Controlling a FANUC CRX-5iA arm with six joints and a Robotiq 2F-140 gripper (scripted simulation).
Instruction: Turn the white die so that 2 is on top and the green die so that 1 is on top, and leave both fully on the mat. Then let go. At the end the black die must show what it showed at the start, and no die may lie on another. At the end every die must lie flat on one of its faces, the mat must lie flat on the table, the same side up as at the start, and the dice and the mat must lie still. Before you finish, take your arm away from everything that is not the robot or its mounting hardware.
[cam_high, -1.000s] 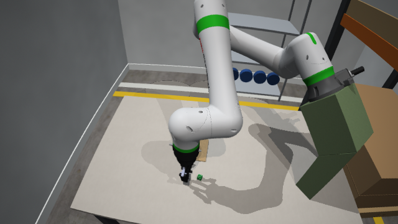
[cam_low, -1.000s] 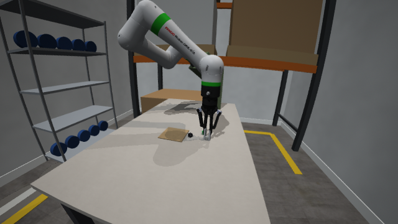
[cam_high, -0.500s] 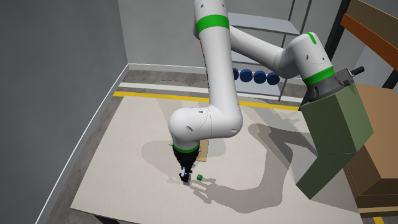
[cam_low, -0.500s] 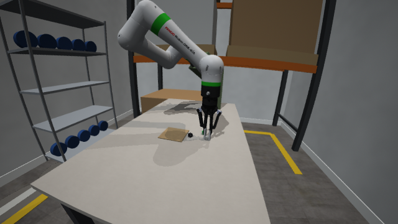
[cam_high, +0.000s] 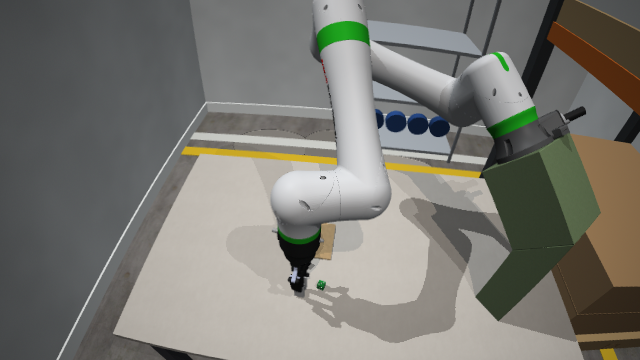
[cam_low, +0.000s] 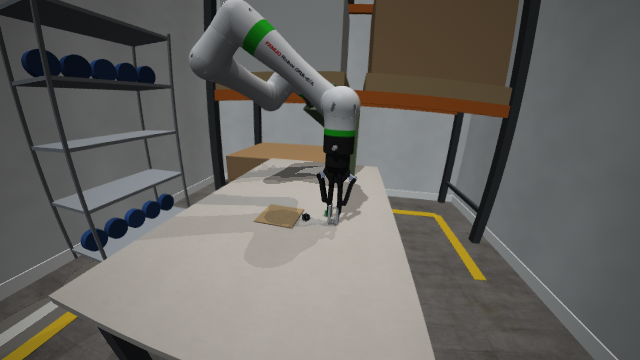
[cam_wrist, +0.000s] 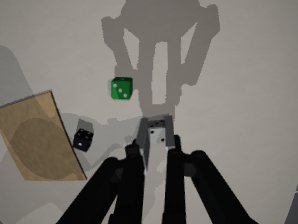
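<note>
The mat is 19 cm to the right of my hand, 4 cm below it and 4 cm behind it. Round my hand: black die 9 cm to the right, 3 cm below, 2 cm behind; green die 6 cm behind, 3 cm below, 2 cm to the right; white die 2 cm below.
</note>
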